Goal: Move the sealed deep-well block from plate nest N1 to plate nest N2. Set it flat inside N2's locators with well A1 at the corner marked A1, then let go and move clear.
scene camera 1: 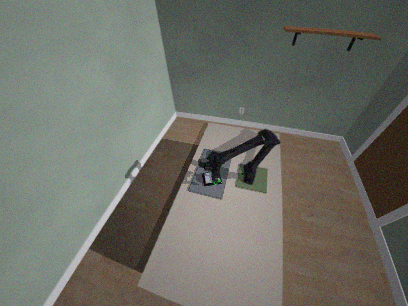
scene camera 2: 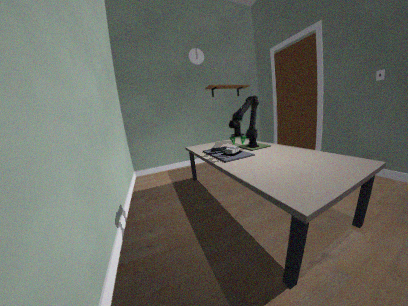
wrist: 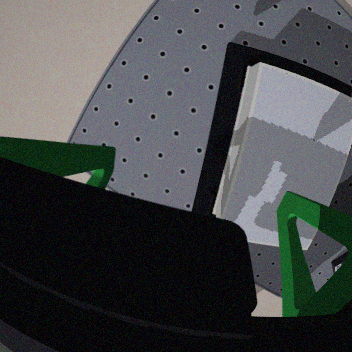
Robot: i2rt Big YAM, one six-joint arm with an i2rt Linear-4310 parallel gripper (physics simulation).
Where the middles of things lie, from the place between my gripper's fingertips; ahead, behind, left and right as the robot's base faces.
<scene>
Right now the pale grey block (wrist: 284, 138) is 40 mm ahead of my hand, 50 mm to the right of it and 50 mm below it. Round my hand: grey perforated plate (scene camera 1: 197, 185) (80 mm ahead, 140 mm to the right, 90 mm below).
</scene>
